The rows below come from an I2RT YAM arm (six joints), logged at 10 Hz.
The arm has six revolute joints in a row. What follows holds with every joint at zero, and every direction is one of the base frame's.
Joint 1 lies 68 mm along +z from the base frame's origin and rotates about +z.
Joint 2 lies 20 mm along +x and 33.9 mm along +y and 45.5 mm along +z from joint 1 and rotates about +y.
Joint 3 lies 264 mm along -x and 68.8 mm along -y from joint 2 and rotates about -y.
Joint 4 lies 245 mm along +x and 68.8 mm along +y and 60 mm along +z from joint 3 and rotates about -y.
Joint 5 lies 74 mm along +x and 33.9 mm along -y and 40.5 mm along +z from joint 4 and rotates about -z.
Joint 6 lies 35.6 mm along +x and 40.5 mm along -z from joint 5 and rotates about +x.
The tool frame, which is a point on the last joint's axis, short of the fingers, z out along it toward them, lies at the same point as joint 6; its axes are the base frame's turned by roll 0, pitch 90 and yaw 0 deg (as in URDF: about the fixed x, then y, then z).
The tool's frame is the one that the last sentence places.
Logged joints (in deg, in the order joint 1, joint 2, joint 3, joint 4, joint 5, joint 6), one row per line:
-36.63, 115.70, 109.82, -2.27, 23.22, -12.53
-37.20, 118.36, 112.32, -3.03, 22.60, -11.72
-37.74, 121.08, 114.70, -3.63, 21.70, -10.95
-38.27, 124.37, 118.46, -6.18, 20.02, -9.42
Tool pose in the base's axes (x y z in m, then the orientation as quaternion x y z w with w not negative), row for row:
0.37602, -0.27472, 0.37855, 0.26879, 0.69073, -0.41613, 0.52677
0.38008, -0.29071, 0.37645, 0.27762, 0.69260, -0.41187, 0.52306
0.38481, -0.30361, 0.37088, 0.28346, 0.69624, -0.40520, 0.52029
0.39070, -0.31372, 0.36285, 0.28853, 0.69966, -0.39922, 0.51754
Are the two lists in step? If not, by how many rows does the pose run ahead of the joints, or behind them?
The pose runs 2 rows behind the joints: the pose in row i belongs to the joints in row i - 2.
